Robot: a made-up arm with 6 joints. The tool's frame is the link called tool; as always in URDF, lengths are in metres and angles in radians. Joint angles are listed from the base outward. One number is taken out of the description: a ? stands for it. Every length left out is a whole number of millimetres.
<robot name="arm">
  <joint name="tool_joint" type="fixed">
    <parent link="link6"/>
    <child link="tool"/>
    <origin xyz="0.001 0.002 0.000" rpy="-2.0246 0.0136 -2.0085"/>
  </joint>
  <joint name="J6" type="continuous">
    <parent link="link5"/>
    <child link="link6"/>
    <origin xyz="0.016 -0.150 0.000" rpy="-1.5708 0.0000 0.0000"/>
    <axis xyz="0 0 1"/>
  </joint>
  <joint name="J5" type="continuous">
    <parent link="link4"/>
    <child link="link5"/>
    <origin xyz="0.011 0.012 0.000" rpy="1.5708 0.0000 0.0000"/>
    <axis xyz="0 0 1"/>
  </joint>
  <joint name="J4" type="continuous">
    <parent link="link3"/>
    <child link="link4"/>
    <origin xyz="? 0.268 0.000" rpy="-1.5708 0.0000 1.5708"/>
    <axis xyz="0 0 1"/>
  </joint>
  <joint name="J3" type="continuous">
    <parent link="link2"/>
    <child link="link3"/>
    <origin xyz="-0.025 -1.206 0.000" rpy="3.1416 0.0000 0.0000"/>
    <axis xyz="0 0 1"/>
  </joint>
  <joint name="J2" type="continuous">
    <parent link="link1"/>
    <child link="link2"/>
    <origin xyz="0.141 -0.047 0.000" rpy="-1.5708 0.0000 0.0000"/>
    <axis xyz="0 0 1"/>
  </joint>
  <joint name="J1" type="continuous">
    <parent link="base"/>
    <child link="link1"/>
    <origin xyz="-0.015 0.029 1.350"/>
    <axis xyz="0 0 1"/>
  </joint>
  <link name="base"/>
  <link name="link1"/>
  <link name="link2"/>
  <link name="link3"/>
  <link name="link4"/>
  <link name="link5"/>
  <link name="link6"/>
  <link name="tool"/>
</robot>
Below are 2 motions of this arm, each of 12 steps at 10 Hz.
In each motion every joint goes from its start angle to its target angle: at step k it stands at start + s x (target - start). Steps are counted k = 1, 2, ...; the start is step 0. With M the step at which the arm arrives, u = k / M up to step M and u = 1 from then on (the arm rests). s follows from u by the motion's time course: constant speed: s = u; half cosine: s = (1 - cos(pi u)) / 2; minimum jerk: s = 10 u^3 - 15 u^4 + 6 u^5.
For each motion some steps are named. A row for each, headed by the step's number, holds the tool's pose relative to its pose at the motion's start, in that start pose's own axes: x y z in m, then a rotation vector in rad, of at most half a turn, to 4 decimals.
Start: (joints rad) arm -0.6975 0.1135 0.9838 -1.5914 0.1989 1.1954
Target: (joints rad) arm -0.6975 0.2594 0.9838 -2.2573 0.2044 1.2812
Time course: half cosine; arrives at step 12
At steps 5, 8, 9, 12:
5: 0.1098 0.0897 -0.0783 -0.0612 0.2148 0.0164
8: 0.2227 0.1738 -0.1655 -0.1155 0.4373 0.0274
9: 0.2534 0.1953 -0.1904 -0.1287 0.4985 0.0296
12: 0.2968 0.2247 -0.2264 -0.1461 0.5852 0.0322

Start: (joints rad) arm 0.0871 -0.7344 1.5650 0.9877 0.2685 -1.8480
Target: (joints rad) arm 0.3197 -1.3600 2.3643 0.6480 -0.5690 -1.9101
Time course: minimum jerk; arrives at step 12
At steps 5, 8, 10, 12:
5: -0.9214 -0.4034 0.2799 0.3683 -0.0076 0.2938
8: -1.8271 -1.3206 0.2084 0.7017 0.0682 0.7321
10: -2.0531 -1.7250 0.0423 0.7773 0.1063 0.9144
12: -2.0890 -1.8063 -0.0002 0.7885 0.1137 0.9516

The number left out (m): 1.445
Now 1 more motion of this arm.
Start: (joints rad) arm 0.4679 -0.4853 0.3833 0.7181 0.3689 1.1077
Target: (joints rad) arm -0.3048 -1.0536 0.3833 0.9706 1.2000 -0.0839
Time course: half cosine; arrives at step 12
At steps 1, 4, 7, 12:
1: 0.0232 -0.0105 0.0001 0.0085 0.0084 -0.0125
4: 0.3081 -0.1895 0.0569 0.1709 0.0884 -0.1436
7: 0.5848 -0.5776 0.3378 0.5332 0.0661 -0.1491
12: 0.5593 -0.9858 0.7412 0.8211 -0.1231 0.1274

